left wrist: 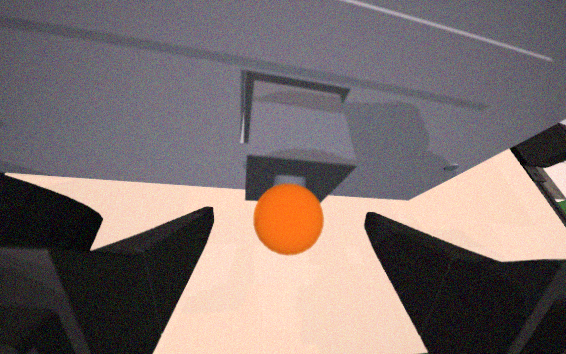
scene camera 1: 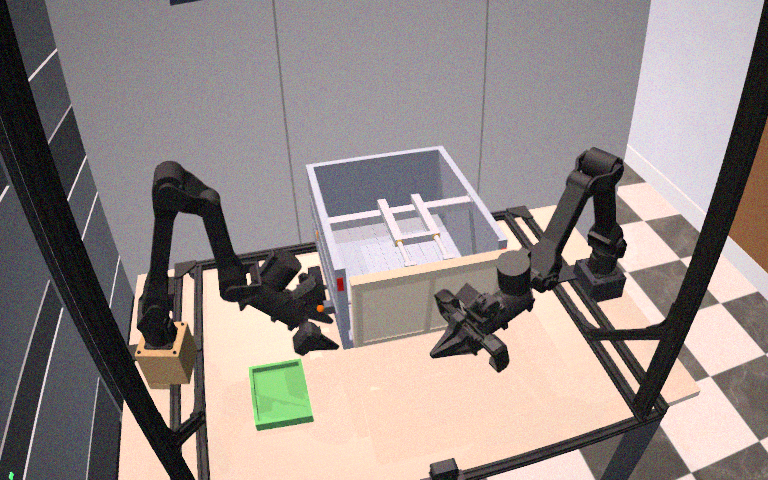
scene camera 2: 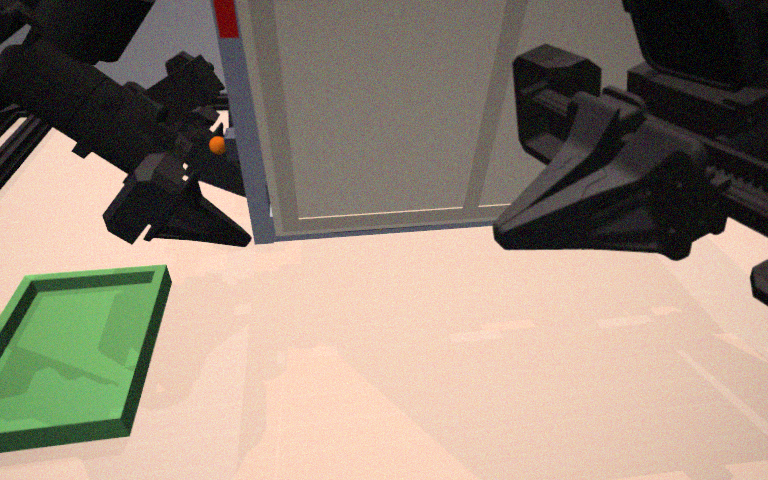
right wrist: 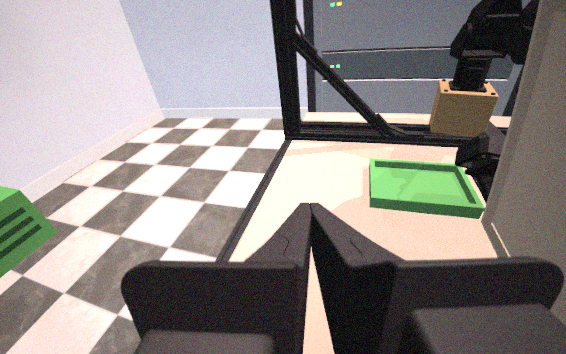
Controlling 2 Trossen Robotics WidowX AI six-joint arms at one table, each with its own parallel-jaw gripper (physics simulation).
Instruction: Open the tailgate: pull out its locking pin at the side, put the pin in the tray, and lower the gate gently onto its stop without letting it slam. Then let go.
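Places are measured from the left arm's base along level axes (x back, y right, z up), in centimetres.
Pixels of known places: left gripper, fingertip midpoint: (scene camera 1: 335,334); right gripper, fingertip midpoint: (scene camera 1: 430,356) (scene camera 2: 497,237) (right wrist: 308,211); left arm's base, link origin: (scene camera 1: 161,338) (right wrist: 466,87); right arm's base, link origin: (scene camera 1: 601,268).
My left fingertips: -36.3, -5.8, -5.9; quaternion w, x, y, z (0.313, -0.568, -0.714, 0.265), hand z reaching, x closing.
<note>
For each thing: its top centre in the pictures, then the offset to it from my left fingertips, as dx, dy, dz. "*": a spot on its surface instead.
- locking pin's orange ball head, top centre: (left wrist: 297,205) (scene camera 2: 216,137) (scene camera 1: 320,306) +2.5, -1.2, +7.4
- grey block, surface spot: (left wrist: 300,127) * +1.0, -1.5, +7.8
- green tray, top centre: (scene camera 2: 66,336) (right wrist: 419,179) (scene camera 1: 278,390) +11.6, +12.6, -2.8
- grey truck bed, surface spot: (scene camera 1: 335,249) * -1.9, +0.4, +22.9
- white rack frame, surface spot: (scene camera 1: 390,217) * -12.5, -7.9, +23.8
The locking pin's orange ball head (scene camera 1: 320,308) (scene camera 2: 217,144) (left wrist: 289,220) sticks out from a grey block (left wrist: 300,127) on the truck bed's side. My left gripper (scene camera 1: 335,333) (scene camera 2: 247,219) (left wrist: 290,216) is open. In the left wrist view its fingertips stand on either side of the ball, with a gap on both sides. The cream tailgate (scene camera 1: 390,311) (scene camera 2: 385,113) (right wrist: 535,200) stands upright. My right gripper (scene camera 1: 433,355) (scene camera 2: 497,232) (right wrist: 308,211) is shut and empty, in front of the tailgate. The green tray (scene camera 1: 283,423) (scene camera 2: 67,433) (right wrist: 425,209) is empty.
The grey truck bed (scene camera 1: 335,249) with a white rack frame (scene camera 1: 390,217) inside stands behind the tailgate. A black wheel part shows at the left edge of the left wrist view. The left arm stands on a wooden block (scene camera 1: 164,367) (right wrist: 462,110). Black frame rails border the table.
</note>
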